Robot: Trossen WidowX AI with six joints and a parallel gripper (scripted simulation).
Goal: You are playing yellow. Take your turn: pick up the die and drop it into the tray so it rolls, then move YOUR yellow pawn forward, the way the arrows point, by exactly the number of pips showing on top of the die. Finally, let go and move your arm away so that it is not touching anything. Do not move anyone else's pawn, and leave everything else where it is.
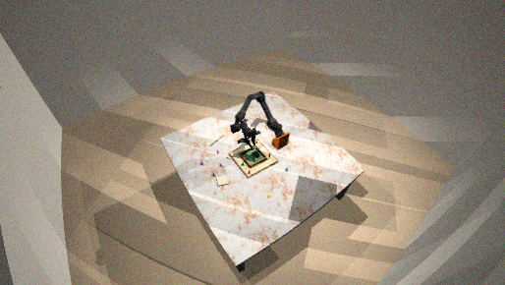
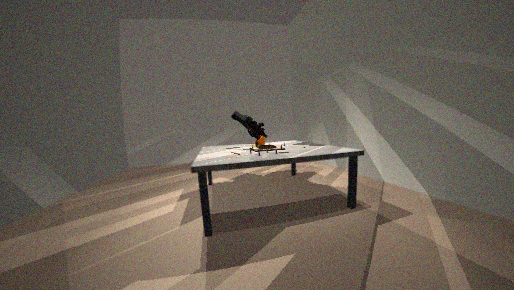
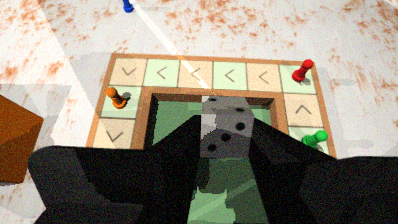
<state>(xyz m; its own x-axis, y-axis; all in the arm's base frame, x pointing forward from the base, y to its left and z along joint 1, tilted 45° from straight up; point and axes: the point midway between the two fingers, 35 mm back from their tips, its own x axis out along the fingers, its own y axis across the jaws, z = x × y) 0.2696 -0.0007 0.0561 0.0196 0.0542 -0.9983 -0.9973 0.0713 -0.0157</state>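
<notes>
My gripper tip is right at the grey die. Round my gripper tip: green pawn (11 cm ahead, 1 cm to the left, 10 cm below); orange pawn (11 cm behind, 7 cm to the left, 10 cm below); green tray (12 cm below).
</notes>
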